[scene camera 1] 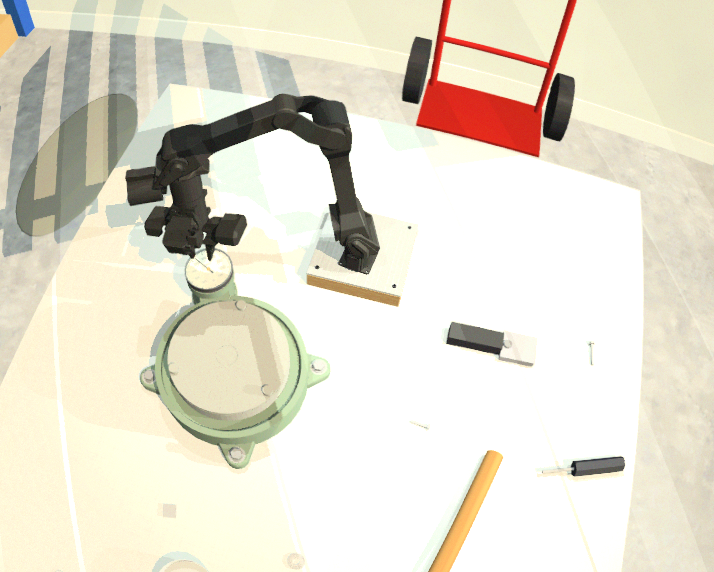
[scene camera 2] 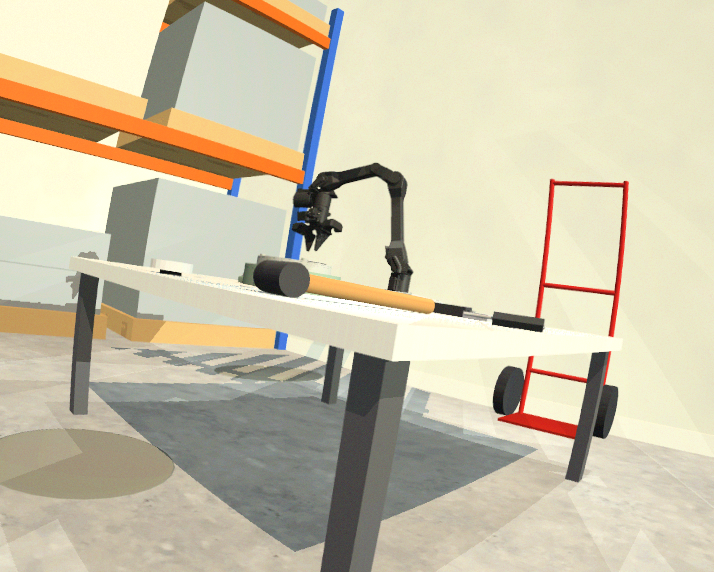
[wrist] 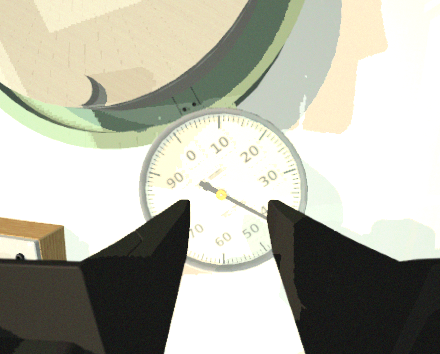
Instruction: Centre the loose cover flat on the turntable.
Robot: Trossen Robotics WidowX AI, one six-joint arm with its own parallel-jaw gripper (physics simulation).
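Frame: origin at the arm's base, x ahead, y left, z up, level; centimetres.
Seen in the pictures: gripper, fingertip midpoint: (scene camera 1: 202, 258) (scene camera 2: 311, 251) (wrist: 228, 209); arm's base, origin of the base link: (scene camera 1: 358, 258).
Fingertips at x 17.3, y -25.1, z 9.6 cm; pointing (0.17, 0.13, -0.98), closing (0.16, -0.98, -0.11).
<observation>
Offsets run from my fingertips to a thing's top centre. "*": to the spot under its first point.
A pale beige disc, which looks like the cover @[dx +14.1, dy +11.6, dz -4.0 cm] (scene camera 1: 220, 381) (wrist: 165, 40), lies on the round green turntable housing @[* dx +28.6, dy +13.5, dz -7.6 cm] (scene camera 1: 205, 433) (scene camera 2: 246, 272) (wrist: 117, 140). In the wrist view the dark green gap beside the disc is wider at the right than at the lower left. Whether the disc is quite flat is hard to tell. My gripper (scene camera 1: 201, 255) (scene camera 2: 314, 248) (wrist: 228, 209) is partly open with nothing between its fingers. It points down above a white round dial @[* dx +0.3, dy +1.0, dz -3.4 cm] (scene camera 1: 208, 271) (wrist: 222, 172) joined to the housing, beside the disc. The fingers hide part of the dial.
The arm's base plate (scene camera 1: 393, 253) stands right of the dial. A mallet handle @[* dx +23.6, dy +61.4, dz -9.8 cm] (scene camera 1: 470, 506) (scene camera 2: 369, 293), a black-handled tool @[dx -10.7, dy +56.1, dz -10.7 cm] (scene camera 1: 475, 337), a screwdriver @[dx +9.1, dy +81.2, dz -10.7 cm] (scene camera 1: 597, 465) (scene camera 2: 517, 321) and small screws lie farther right. Bolted lugs stick out of the housing. A red trolley (scene camera 1: 479, 119) (scene camera 2: 539, 424) stands behind the table.
</observation>
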